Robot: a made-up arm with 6 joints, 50 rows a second.
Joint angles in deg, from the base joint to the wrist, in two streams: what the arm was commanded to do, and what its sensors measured. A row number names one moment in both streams.
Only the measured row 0 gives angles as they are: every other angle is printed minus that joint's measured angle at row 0.
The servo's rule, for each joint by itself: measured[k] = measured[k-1] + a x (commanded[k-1-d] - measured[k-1]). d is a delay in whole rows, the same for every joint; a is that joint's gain. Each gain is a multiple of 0.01, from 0.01 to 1. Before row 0 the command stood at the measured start. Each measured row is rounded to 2 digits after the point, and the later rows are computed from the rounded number. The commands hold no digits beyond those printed.
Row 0, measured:
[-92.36 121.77 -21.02 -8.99 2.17 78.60]
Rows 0 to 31, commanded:
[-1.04 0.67 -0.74 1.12 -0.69 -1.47]
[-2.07 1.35 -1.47 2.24 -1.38 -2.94]
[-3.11 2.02 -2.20 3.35 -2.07 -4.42]
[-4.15 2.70 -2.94 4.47 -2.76 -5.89]
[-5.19 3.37 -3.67 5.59 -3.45 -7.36]
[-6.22 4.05 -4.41 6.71 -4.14 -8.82]
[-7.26 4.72 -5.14 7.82 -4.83 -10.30]
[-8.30 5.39 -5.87 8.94 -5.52 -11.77]
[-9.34 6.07 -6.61 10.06 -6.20 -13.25]
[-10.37 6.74 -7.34 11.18 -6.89 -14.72]
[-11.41 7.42 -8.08 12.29 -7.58 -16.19]
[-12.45 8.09 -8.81 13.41 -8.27 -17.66]
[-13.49 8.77 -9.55 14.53 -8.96 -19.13]
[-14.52 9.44 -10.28 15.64 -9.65 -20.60]
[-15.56 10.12 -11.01 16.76 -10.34 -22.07]
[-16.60 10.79 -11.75 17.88 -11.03 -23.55]
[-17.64 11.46 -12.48 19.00 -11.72 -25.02]
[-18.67 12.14 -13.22 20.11 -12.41 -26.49]
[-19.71 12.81 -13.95 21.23 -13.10 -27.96]
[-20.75 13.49 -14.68 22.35 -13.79 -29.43]
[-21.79 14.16 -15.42 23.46 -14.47 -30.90]
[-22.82 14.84 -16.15 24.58 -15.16 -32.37]
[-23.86 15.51 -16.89 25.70 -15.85 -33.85]
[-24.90 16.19 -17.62 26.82 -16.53 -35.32]
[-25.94 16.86 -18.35 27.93 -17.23 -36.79]
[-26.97 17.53 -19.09 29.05 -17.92 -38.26]
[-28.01 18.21 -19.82 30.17 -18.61 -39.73]
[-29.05 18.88 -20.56 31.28 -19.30 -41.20]
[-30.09 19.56 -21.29 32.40 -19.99 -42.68]
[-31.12 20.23 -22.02 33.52 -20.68 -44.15]
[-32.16 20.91 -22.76 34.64 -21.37 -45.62]
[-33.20 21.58 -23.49 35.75 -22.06 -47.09]
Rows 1 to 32, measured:
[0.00 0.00 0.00 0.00 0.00 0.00]
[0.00 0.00 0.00 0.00 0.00 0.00]
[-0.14 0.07 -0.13 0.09 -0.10 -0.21]
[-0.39 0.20 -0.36 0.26 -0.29 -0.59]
[-0.74 0.38 -0.67 0.51 -0.56 -1.13]
[-1.18 0.61 -1.06 0.83 -0.89 -1.80]
[-1.70 0.89 -1.50 1.21 -1.27 -2.58]
[-2.29 1.21 -1.99 1.65 -1.70 -3.45]
[-2.94 1.56 -2.53 2.14 -2.17 -4.41]
[-3.64 1.94 -3.10 2.68 -2.67 -5.44]
[-4.38 2.35 -3.70 3.27 -3.20 -6.53]
[-5.16 2.79 -4.32 3.90 -3.75 -7.68]
[-5.97 3.25 -4.96 4.57 -4.32 -8.87]
[-6.81 3.73 -5.61 5.28 -4.91 -10.10]
[-7.68 4.23 -6.28 6.02 -5.52 -11.36]
[-8.57 4.75 -6.96 6.79 -6.14 -12.65]
[-9.48 5.29 -7.65 7.59 -6.77 -13.97]
[-10.41 5.84 -8.35 8.41 -7.41 -15.31]
[-11.35 6.40 -9.05 9.26 -8.06 -16.67]
[-12.30 6.97 -9.76 10.13 -8.71 -18.04]
[-13.26 7.55 -10.47 11.02 -9.37 -19.43]
[-14.23 8.14 -11.19 11.93 -10.03 -20.83]
[-15.21 8.74 -11.91 12.85 -10.70 -22.24]
[-16.20 9.35 -12.63 13.79 -11.37 -23.66]
[-17.20 9.97 -13.35 14.74 -12.04 -25.09]
[-18.20 10.59 -14.08 15.71 -12.71 -26.52]
[-19.21 11.22 -14.81 16.69 -13.39 -27.96]
[-20.22 11.85 -15.54 17.68 -14.07 -29.40]
[-21.23 12.49 -16.27 18.68 -14.75 -30.85]
[-22.25 13.13 -17.00 19.69 -15.43 -32.30]
[-23.27 13.77 -17.73 20.71 -16.11 -33.75]
[-24.29 14.42 -18.46 21.73 -16.80 -35.21]
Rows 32 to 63, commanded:
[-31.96 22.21 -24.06 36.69 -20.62 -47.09]
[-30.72 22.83 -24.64 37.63 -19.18 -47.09]
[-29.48 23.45 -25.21 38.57 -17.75 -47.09]
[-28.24 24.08 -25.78 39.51 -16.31 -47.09]
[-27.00 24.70 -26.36 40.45 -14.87 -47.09]
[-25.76 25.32 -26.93 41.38 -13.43 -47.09]
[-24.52 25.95 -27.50 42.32 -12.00 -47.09]
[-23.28 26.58 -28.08 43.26 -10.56 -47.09]
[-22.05 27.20 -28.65 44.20 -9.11 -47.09]
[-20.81 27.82 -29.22 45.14 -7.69 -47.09]
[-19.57 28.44 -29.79 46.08 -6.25 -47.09]
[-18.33 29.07 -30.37 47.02 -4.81 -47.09]
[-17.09 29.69 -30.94 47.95 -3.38 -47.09]
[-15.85 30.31 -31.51 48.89 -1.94 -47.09]
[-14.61 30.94 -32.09 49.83 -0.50 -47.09]
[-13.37 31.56 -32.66 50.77 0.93 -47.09]
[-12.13 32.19 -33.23 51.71 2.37 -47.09]
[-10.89 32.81 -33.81 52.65 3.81 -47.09]
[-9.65 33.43 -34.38 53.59 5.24 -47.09]
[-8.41 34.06 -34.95 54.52 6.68 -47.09]
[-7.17 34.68 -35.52 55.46 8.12 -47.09]
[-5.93 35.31 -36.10 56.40 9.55 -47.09]
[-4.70 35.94 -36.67 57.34 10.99 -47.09]
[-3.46 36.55 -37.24 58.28 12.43 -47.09]
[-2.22 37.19 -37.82 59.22 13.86 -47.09]
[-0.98 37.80 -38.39 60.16 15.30 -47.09]
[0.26 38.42 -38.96 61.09 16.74 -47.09]
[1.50 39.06 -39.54 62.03 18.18 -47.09]
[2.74 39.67 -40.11 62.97 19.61 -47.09]
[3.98 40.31 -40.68 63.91 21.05 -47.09]
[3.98 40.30 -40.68 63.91 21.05 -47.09]
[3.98 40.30 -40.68 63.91 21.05 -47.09]
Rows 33 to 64, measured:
[-25.31 15.07 -19.19 22.76 -17.49 -36.67]
[-26.34 15.72 -19.92 23.80 -18.18 -38.13]
[-27.07 16.37 -20.62 24.83 -18.55 -39.38]
[-27.54 17.02 -21.30 25.85 -18.64 -40.46]
[-27.79 17.66 -21.96 26.87 -18.51 -41.39]
[-27.85 18.30 -22.61 27.88 -18.18 -42.19]
[-27.74 18.94 -23.25 28.89 -17.68 -42.88]
[-27.48 19.58 -23.88 29.89 -17.04 -43.47]
[-27.10 20.22 -24.50 30.88 -16.28 -43.98]
[-26.60 20.86 -25.11 31.87 -15.42 -44.42]
[-26.01 21.49 -25.71 32.86 -14.47 -44.79]
[-25.33 22.12 -26.31 33.84 -13.45 -45.11]
[-24.58 22.75 -26.90 34.82 -12.37 -45.39]
[-23.77 23.38 -27.49 35.80 -11.24 -45.63]
[-22.90 24.01 -28.08 36.77 -10.06 -45.83]
[-21.98 24.64 -28.66 37.74 -8.84 -46.01]
[-21.02 25.27 -29.24 38.71 -7.59 -46.16]
[-20.03 25.90 -29.82 39.67 -6.31 -46.29]
[-19.00 26.53 -30.40 40.63 -5.01 -46.40]
[-17.95 27.16 -30.98 41.59 -3.69 -46.50]
[-16.87 27.79 -31.56 42.55 -2.35 -46.58]
[-15.77 28.42 -32.14 43.51 -1.00 -46.65]
[-14.65 29.05 -32.71 44.47 0.37 -46.71]
[-13.52 29.68 -33.29 45.42 1.75 -46.76]
[-12.37 30.31 -33.86 46.37 3.14 -46.81]
[-11.21 30.93 -34.43 47.32 4.53 -46.85]
[-10.04 31.56 -35.01 48.27 5.93 -46.88]
[-8.86 32.18 -35.58 49.22 7.34 -46.91]
[-7.67 32.80 -36.15 50.17 8.75 -46.94]
[-6.48 33.43 -36.73 51.12 10.16 -46.96]
[-5.28 34.05 -37.30 52.07 11.58 -46.98]
[-4.08 34.68 -37.87 53.02 13.00 -47.00]

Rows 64 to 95, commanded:
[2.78 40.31 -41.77 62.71 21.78 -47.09]
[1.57 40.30 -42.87 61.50 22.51 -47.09]
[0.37 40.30 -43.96 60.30 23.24 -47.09]
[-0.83 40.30 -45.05 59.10 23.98 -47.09]
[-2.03 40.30 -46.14 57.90 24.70 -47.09]
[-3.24 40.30 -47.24 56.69 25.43 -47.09]
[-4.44 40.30 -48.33 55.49 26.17 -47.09]
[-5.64 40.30 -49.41 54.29 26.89 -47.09]
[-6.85 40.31 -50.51 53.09 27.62 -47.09]
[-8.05 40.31 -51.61 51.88 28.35 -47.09]
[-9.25 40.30 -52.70 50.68 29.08 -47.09]
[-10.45 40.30 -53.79 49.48 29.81 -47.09]
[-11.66 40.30 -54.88 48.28 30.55 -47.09]
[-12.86 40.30 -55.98 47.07 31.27 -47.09]
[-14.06 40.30 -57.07 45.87 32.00 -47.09]
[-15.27 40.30 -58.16 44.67 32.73 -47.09]
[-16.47 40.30 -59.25 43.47 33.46 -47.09]
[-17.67 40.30 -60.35 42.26 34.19 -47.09]
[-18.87 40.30 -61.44 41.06 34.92 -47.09]
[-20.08 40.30 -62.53 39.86 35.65 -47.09]
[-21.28 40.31 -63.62 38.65 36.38 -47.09]
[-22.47 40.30 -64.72 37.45 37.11 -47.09]
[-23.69 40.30 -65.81 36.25 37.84 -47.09]
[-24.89 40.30 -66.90 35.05 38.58 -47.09]
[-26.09 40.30 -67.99 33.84 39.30 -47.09]
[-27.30 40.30 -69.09 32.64 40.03 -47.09]
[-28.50 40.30 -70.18 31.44 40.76 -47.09]
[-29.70 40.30 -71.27 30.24 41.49 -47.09]
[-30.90 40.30 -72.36 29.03 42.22 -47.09]
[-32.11 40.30 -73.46 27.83 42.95 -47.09]
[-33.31 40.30 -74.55 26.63 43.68 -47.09]
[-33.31 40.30 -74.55 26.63 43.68 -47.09]
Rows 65 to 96, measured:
[-3.03 35.24 -38.35 53.89 14.21 -47.01]
[-2.12 35.75 -38.75 54.69 15.24 -47.02]
[-1.48 36.21 -39.26 55.33 16.22 -47.03]
[-1.08 36.62 -39.87 55.82 17.16 -47.04]
[-0.89 36.99 -40.57 56.18 18.07 -47.05]
[-0.88 37.32 -41.33 56.41 18.96 -47.06]
[-1.03 37.62 -42.15 56.53 19.82 -47.06]
[-1.32 37.89 -43.02 56.54 20.66 -47.06]
[-1.73 38.13 -43.92 56.46 21.49 -47.06]
[-2.24 38.35 -44.85 56.29 22.30 -47.06]
[-2.84 38.55 -45.81 56.03 23.10 -47.06]
[-3.52 38.73 -46.80 55.70 23.89 -47.06]
[-4.26 38.89 -47.80 55.30 24.67 -47.06]
[-5.06 39.03 -48.82 54.83 25.44 -47.06]
[-5.92 39.16 -49.85 54.31 26.21 -47.06]
[-6.82 39.27 -50.89 53.73 26.97 -47.06]
[-7.76 39.37 -51.94 53.10 27.72 -47.06]
[-8.74 39.46 -53.00 52.43 28.47 -47.06]
[-9.74 39.54 -54.06 51.71 29.22 -47.06]
[-10.77 39.62 -55.13 50.95 29.97 -47.06]
[-11.82 39.69 -56.20 50.16 30.71 -47.06]
[-12.89 39.75 -57.28 49.34 31.45 -47.06]
[-13.98 39.81 -58.36 48.48 32.19 -47.06]
[-15.08 39.86 -59.44 47.60 32.93 -47.06]
[-16.20 39.90 -60.52 46.69 33.67 -47.06]
[-17.33 39.94 -61.60 45.76 34.41 -47.06]
[-18.47 39.98 -62.69 44.81 35.14 -47.06]
[-19.62 40.01 -63.78 43.84 35.87 -47.06]
[-20.77 40.04 -64.87 42.85 36.60 -47.06]
[-21.93 40.07 -65.96 41.84 37.33 -47.06]
[-23.10 40.09 -67.05 40.82 38.06 -47.06]
[-24.27 40.11 -68.14 39.78 38.79 -47.06]

